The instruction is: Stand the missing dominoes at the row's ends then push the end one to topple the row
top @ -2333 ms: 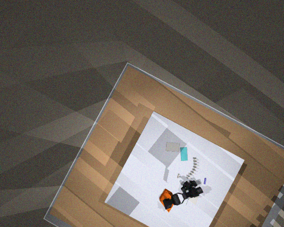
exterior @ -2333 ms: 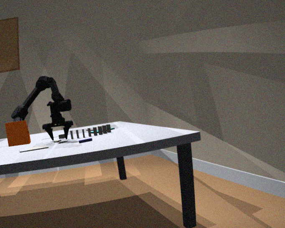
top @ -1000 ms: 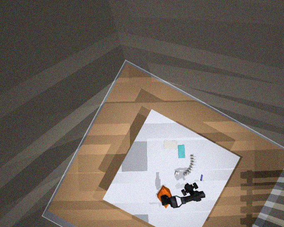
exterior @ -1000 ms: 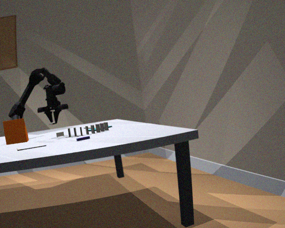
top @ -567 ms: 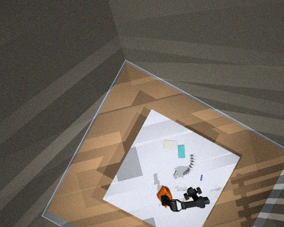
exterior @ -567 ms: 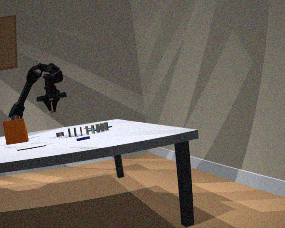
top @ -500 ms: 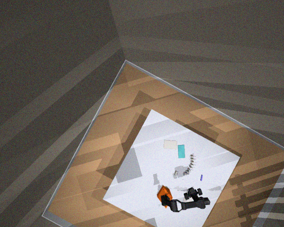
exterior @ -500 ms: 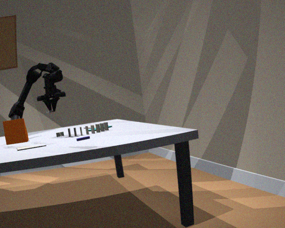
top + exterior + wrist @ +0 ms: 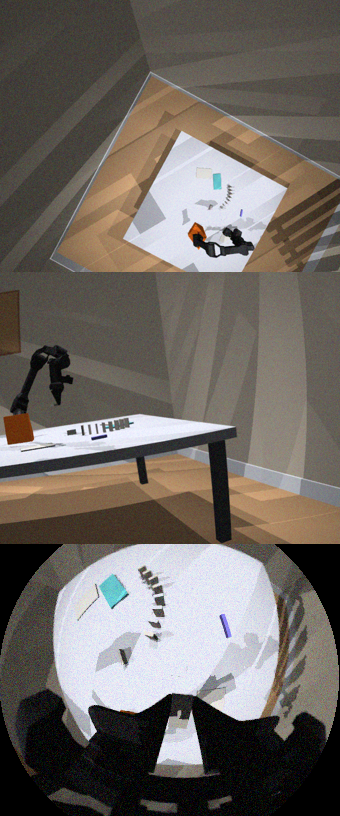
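Now: the cream card 150 mm behind my gripper tip, 110 mm to the right of it and 160 mm below it. Also, from my gripper tip: blue domino 130 mm ahead, 170 mm to the right, 160 mm below; then teal card 350 mm ahead, 200 mm to the left, 160 mm below.
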